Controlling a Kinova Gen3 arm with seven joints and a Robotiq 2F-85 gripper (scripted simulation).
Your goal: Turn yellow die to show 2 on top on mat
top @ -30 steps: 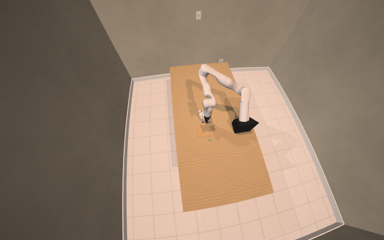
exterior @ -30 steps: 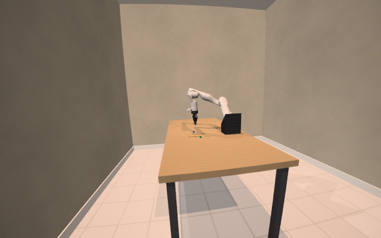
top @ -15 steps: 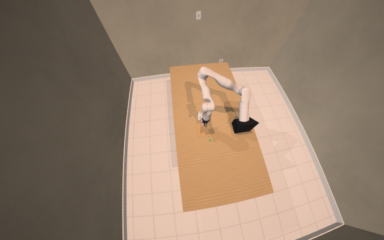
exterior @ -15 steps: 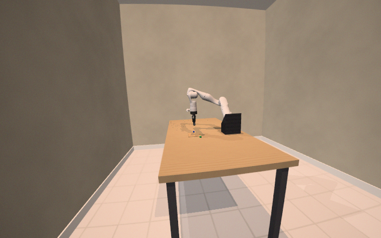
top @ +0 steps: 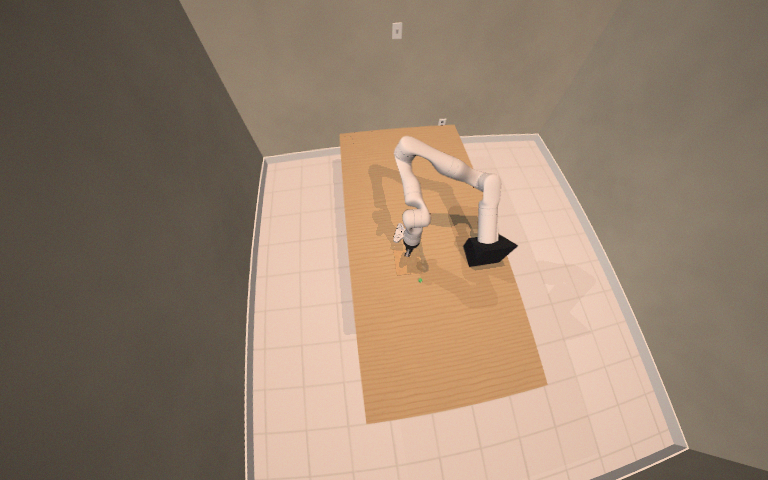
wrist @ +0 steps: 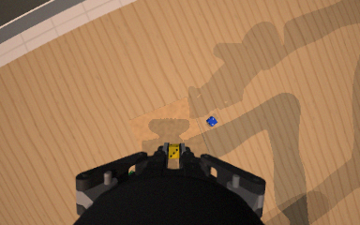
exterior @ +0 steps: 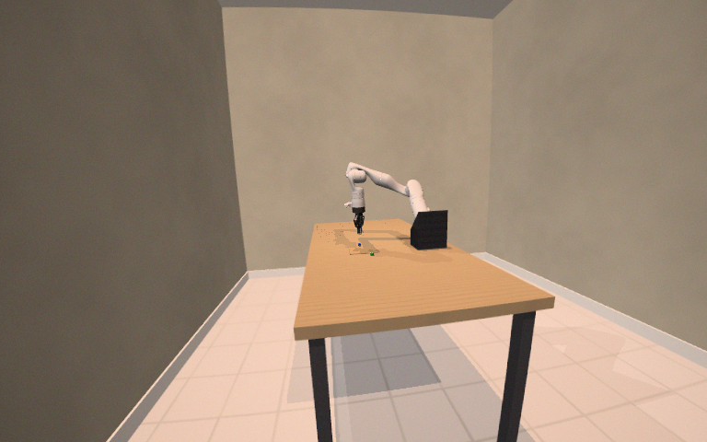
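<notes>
My hand is 1 cm to the right of the tan mat and 12 cm above it. The rest, counted from my hand: green die 4 cm behind, 13 cm to the left, 11 cm below; blue die 1 cm behind, 9 cm to the right, 11 cm below; yellow die 2 cm below.
</notes>
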